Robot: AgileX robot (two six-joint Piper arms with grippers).
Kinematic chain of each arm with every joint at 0, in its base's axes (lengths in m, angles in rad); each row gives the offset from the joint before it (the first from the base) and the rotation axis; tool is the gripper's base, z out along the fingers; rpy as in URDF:
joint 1: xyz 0 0 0.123 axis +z
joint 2: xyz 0 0 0 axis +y
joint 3: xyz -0.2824 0 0.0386 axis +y
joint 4: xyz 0.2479 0 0.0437 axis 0.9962 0 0.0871
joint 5: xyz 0 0 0 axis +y
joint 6: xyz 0.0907 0 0.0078 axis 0.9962 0 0.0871
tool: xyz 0 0 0 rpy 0 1.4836 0
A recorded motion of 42 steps. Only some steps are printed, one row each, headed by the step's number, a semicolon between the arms.
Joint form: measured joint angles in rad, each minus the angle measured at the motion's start. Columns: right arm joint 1, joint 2, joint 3, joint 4, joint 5, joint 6; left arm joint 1, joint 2, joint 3, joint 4, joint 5, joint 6.
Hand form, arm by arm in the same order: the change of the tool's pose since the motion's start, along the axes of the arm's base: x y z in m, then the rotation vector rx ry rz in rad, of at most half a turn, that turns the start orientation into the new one. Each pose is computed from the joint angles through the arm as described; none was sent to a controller.
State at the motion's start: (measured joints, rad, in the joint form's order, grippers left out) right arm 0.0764 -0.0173 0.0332 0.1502 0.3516 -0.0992; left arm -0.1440 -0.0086 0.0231 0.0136 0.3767 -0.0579
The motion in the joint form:
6: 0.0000 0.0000 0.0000 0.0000 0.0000 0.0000; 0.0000 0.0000 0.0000 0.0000 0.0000 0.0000
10: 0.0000 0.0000 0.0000 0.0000 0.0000 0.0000; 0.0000 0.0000 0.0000 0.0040 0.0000 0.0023
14: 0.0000 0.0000 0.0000 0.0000 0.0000 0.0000; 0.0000 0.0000 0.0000 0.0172 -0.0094 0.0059
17: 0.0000 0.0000 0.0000 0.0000 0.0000 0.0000; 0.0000 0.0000 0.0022 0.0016 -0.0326 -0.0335
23: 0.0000 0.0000 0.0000 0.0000 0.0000 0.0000; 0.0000 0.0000 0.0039 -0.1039 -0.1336 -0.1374
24: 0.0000 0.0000 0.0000 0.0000 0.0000 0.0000; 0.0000 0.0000 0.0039 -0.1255 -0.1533 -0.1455
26: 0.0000 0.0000 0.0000 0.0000 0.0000 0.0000; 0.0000 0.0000 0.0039 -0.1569 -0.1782 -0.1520
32: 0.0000 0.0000 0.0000 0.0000 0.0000 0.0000; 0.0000 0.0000 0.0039 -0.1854 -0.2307 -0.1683
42: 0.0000 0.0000 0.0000 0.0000 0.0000 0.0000; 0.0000 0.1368 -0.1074 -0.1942 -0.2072 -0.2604
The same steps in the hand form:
6: 0.0000 0.0000 0.0000 0.0000 0.0000 0.0000; 0.0000 0.0000 0.0000 0.0000 0.0000 0.0000
10: 0.0000 0.0000 0.0000 0.0000 0.0000 0.0000; 0.0000 0.0001 0.0000 0.0061 -0.0009 -0.0004
14: 0.0000 0.0000 0.0000 0.0000 0.0000 0.0000; 0.0003 0.0005 0.0008 0.0212 -0.0125 -0.0007
17: 0.0000 0.0000 0.0000 0.0000 0.0000 0.0000; 0.0009 -0.0001 0.0021 -0.0346 -0.0259 0.0092
23: 0.0000 0.0000 0.0000 0.0000 0.0000 0.0000; 0.0026 -0.0028 0.0106 -0.2533 -0.0926 0.0304
24: 0.0000 0.0000 0.0000 0.0000 0.0000 0.0000; 0.0028 -0.0032 0.0124 -0.2856 -0.1073 0.0318
26: 0.0000 0.0000 0.0000 0.0000 0.0000 0.0000; 0.0031 -0.0035 0.0147 -0.3269 -0.1257 0.0332
32: 0.0000 0.0000 0.0000 0.0000 0.0000 0.0000; 0.0036 -0.0033 0.0194 -0.3793 -0.1704 0.0372
42: 0.0000 0.0000 0.0000 0.0000 0.0000 0.0000; 0.0115 -0.0049 0.0469 -0.4688 -0.1055 0.0618

